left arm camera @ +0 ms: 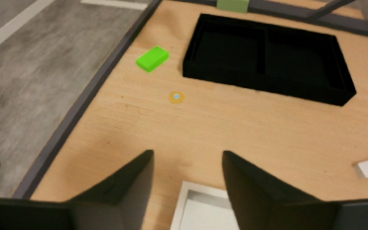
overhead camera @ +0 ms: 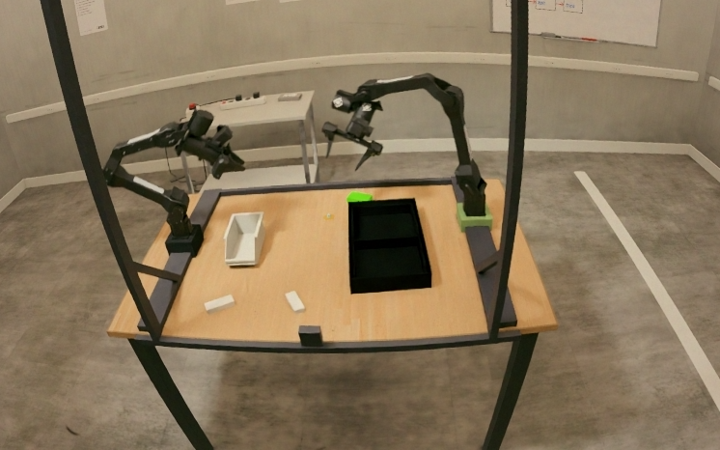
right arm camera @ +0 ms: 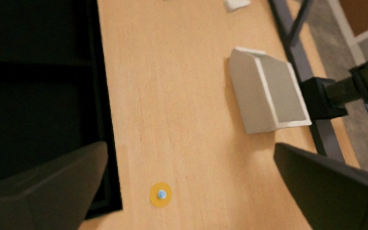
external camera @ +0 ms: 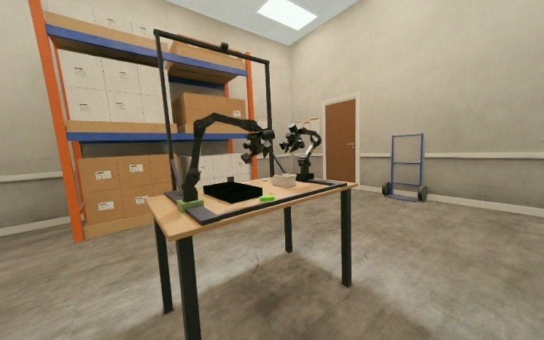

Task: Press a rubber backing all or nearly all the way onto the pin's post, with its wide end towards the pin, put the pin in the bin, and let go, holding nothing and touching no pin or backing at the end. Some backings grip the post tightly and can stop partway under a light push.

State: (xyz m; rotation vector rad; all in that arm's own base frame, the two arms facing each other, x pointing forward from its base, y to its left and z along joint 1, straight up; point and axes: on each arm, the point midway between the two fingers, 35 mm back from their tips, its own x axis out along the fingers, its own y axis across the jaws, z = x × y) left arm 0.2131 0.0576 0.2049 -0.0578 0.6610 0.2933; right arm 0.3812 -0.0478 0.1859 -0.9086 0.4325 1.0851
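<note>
Now: the round pin 70 mm ahead of my left hand, 250 mm to the right of it and 260 mm below it. The rest, counted from my left hand: white bin (80 mm behind, 230 mm below); black tray (130 mm behind, 410 mm to the right, 250 mm below).
</note>
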